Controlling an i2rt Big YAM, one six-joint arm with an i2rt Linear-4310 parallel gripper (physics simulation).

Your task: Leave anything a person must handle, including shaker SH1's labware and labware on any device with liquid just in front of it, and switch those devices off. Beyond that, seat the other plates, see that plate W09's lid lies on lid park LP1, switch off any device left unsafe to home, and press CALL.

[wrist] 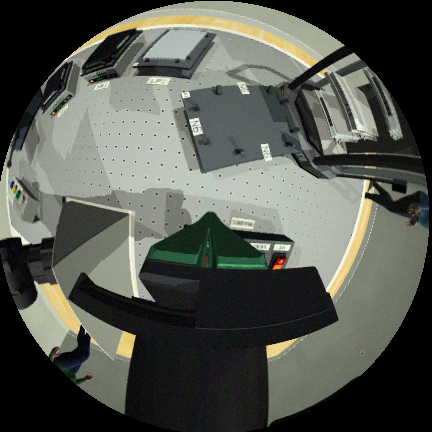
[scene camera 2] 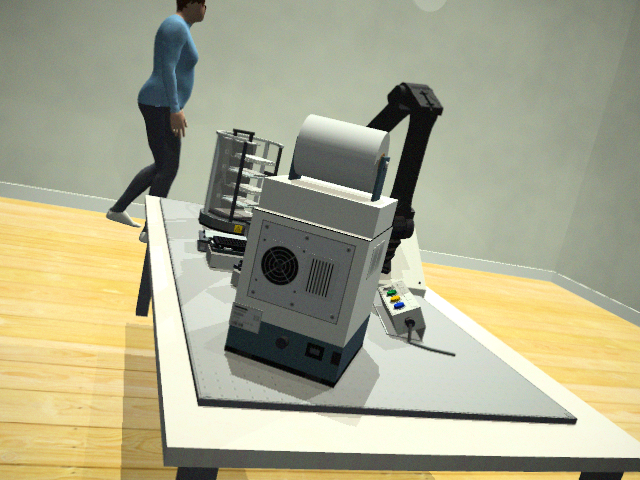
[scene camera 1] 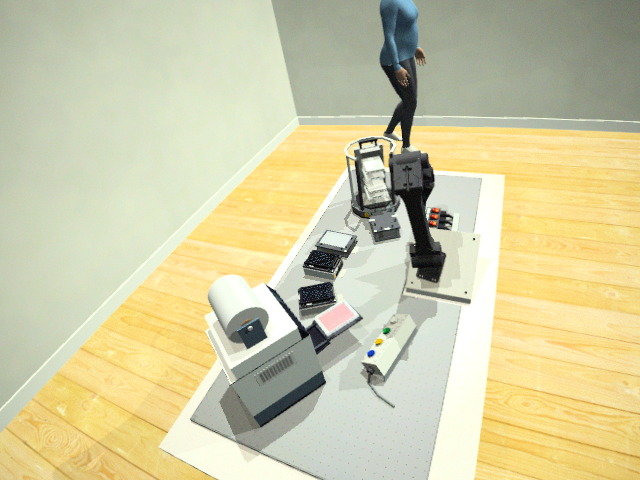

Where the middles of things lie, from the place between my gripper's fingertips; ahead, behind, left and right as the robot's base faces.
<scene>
Now: the plate hotel (scene camera 2: 220, 212) 25 cm ahead of my hand, 19 cm to the right of it and 6 cm above it. Also, from my hand: shaker station (wrist: 114, 68): 32 cm to the left, 27 cm ahead, 8 cm below; then pink plate (scene camera 1: 341, 314): 60 cm to the left, 6 cm ahead, 1 cm above.
</scene>
